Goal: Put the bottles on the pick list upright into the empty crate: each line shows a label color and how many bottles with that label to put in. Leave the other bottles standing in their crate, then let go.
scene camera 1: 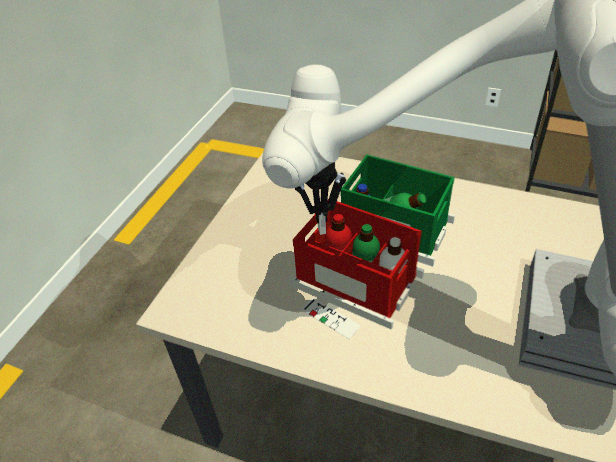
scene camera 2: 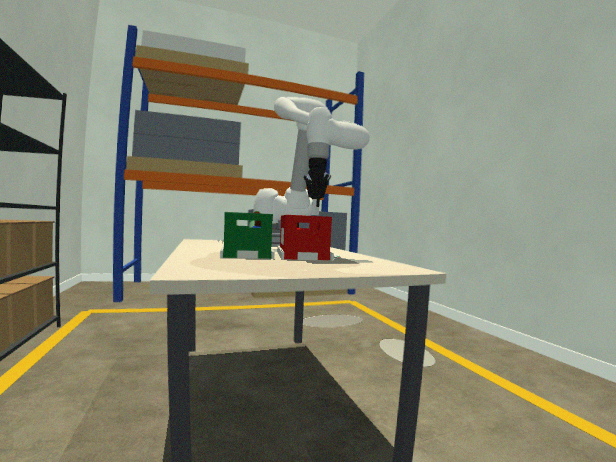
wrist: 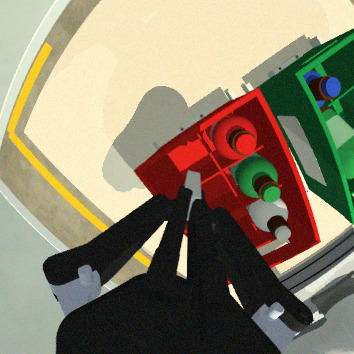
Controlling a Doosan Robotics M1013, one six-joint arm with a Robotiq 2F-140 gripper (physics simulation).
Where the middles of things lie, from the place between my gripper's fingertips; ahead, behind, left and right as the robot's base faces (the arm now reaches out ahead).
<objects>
I see my gripper 10 mm past the red bottle (wrist: pixel 233 136), 80 mm to the left of it and 90 mm above it. Round my hand: white bottle (wrist: pixel 268 216) 180 mm behind, 60 mm to the right, 90 mm below; pick list (scene camera 1: pixel 323 313) 70 mm behind, 120 mm to the left, 180 mm below.
</objects>
